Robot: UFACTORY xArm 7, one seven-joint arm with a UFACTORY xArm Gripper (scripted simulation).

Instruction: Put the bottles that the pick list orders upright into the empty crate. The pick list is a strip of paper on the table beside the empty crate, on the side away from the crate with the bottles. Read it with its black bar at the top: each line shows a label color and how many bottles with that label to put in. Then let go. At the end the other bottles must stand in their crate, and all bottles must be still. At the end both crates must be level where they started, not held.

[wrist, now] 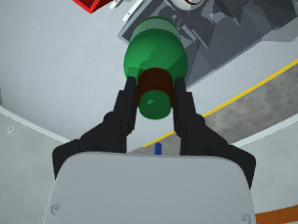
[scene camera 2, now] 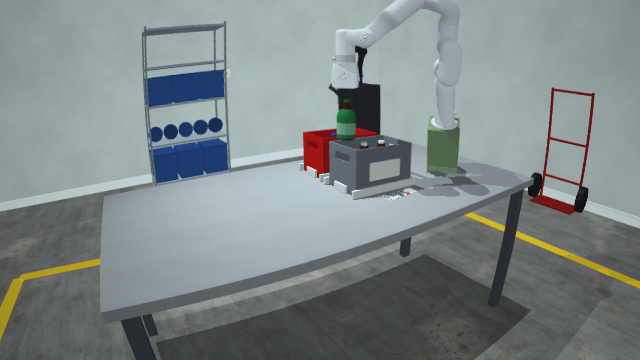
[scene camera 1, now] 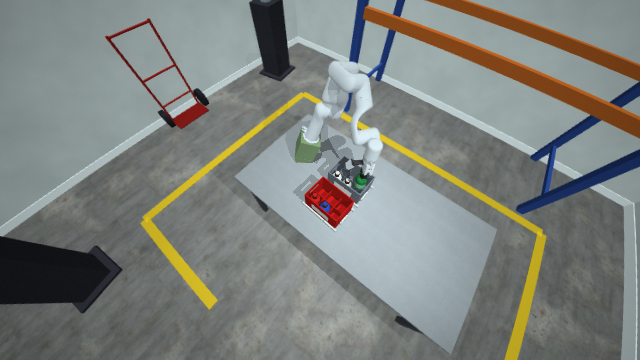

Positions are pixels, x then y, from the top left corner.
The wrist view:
my gripper: 155, 88
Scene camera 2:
my gripper: 346, 106
grey crate: 363, 168
red crate: 318, 159
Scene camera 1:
red crate: 340, 203
